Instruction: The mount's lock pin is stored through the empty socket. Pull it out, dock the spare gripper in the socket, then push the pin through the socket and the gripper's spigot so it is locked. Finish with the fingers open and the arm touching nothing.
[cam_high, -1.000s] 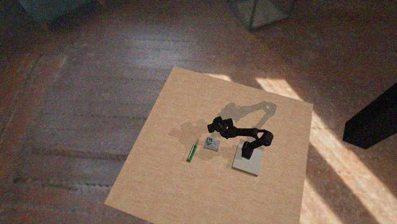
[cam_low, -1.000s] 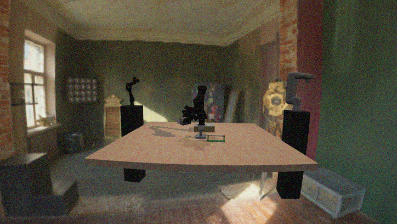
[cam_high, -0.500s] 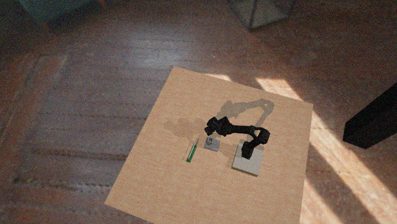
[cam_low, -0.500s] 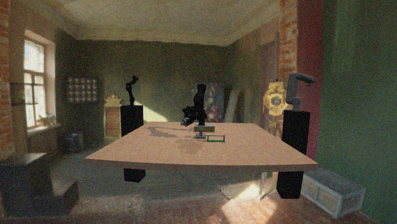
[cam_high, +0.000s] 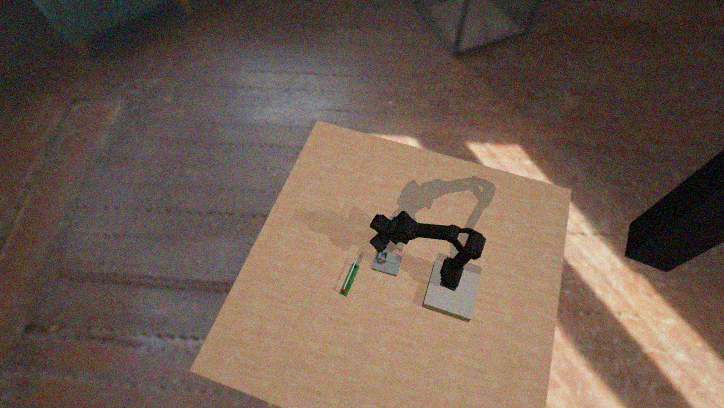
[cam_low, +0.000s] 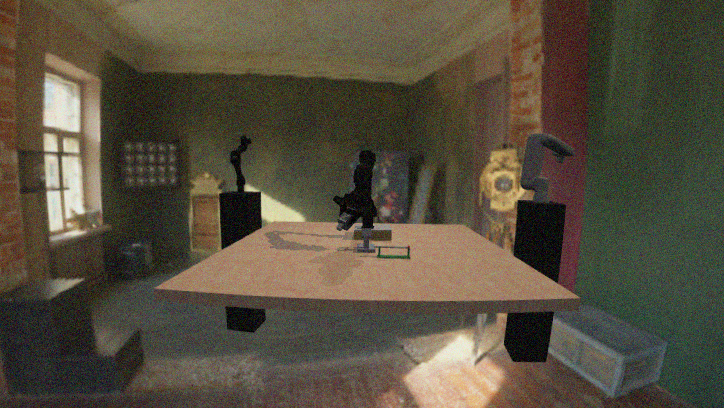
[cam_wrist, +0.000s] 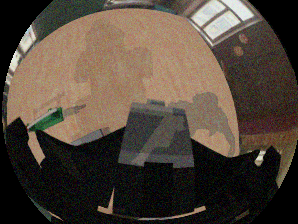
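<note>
Now: the grey mount socket 10 cm to the left of my gripper tip, 7 cm below it and 3 cm behind it. Round my gripper tip: spare gripper 1 cm to the left, 1 cm behind, 1 cm above; green pin cradle 23 cm to the left, 10 cm below, 7 cm ahead.
</note>
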